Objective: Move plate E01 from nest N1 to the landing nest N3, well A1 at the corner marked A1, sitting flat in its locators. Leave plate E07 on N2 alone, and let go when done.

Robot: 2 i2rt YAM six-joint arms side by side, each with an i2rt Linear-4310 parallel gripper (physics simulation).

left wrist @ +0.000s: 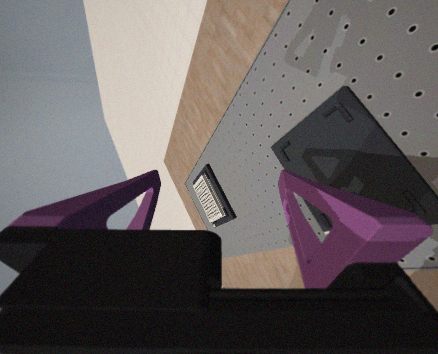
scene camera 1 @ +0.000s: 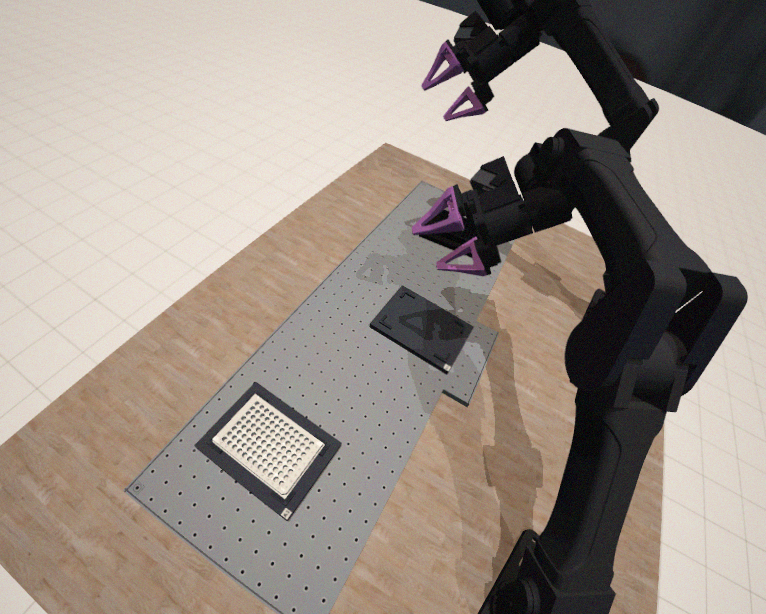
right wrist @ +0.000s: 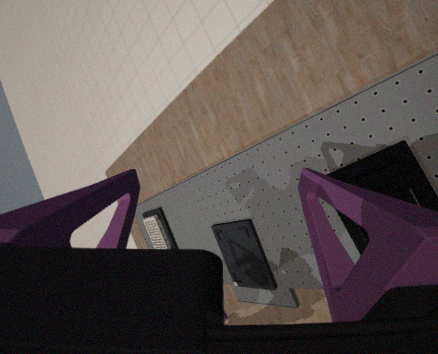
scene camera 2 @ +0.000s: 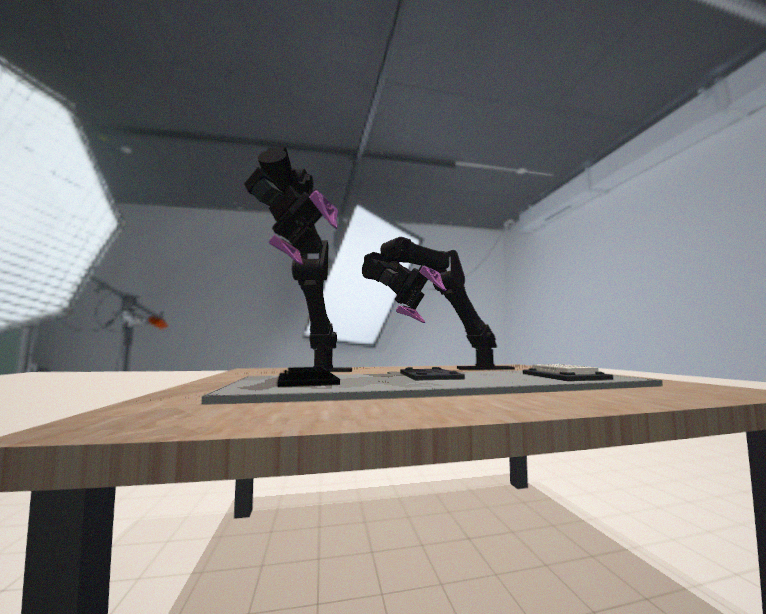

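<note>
A white well plate (scene camera 1: 268, 444) (scene camera 2: 565, 368) (left wrist: 207, 199) (right wrist: 155, 232) sits on a dark nest (scene camera 1: 316, 470) (scene camera 2: 578, 377), at the lower left in scene camera 1. A middle nest (scene camera 1: 415, 319) (scene camera 2: 432, 373) (left wrist: 325, 135) (right wrist: 245, 250) is bare, with corner locators. A black block (scene camera 2: 308, 376) (right wrist: 390, 172) at the far end looks like a black plate on a nest. I cannot read plate or nest names. My left gripper (scene camera 1: 426, 248) (scene camera 2: 434, 305) (left wrist: 219, 176) is open and empty, above the board near the middle nest. My right gripper (scene camera 1: 434, 103) (scene camera 2: 319, 244) (right wrist: 219, 177) is open and empty, higher up.
The nests stand on a grey perforated board (scene camera 1: 358, 358) (scene camera 2: 383, 390) on a wooden table (scene camera 1: 159, 358) (scene camera 2: 383, 415). The left arm's forearm and gripper partly hide the far block in scene camera 1. Arm shadows fall across the board and the middle nest.
</note>
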